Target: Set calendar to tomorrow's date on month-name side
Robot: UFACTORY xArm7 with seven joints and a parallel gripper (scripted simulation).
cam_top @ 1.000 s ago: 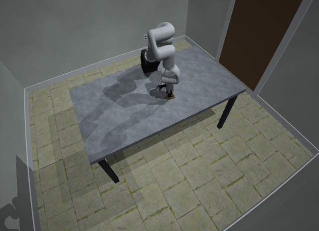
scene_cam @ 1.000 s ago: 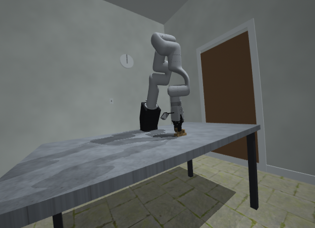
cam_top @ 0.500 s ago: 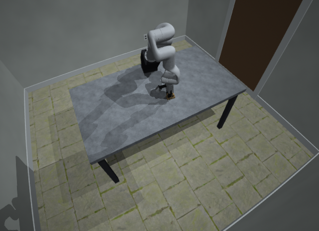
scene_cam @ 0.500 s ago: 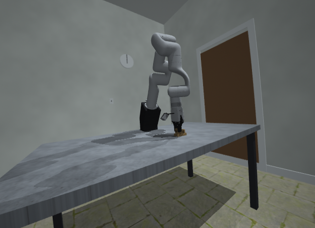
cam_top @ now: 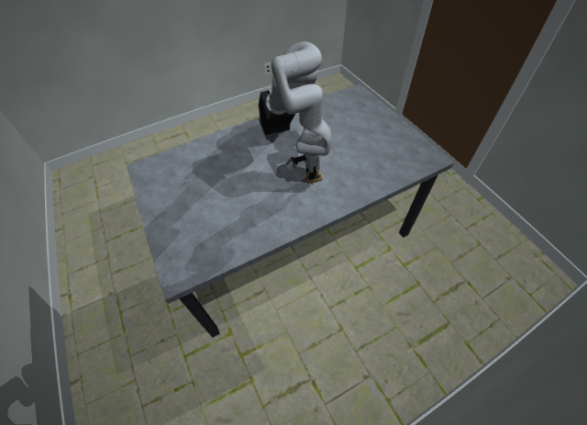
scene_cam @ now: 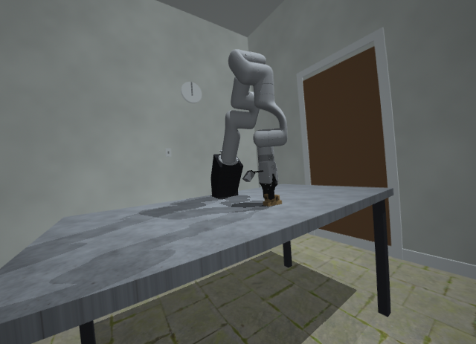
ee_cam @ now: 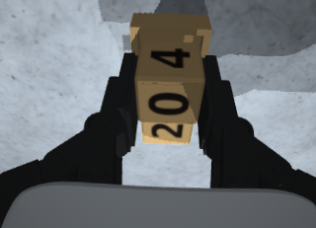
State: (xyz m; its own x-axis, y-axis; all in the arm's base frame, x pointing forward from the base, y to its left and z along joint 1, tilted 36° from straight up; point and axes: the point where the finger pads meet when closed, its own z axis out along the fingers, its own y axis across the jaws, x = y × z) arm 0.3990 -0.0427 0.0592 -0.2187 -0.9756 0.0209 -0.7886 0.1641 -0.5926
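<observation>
The wooden calendar tray lies 20 mm to the left of my hand and 40 mm below it.
</observation>
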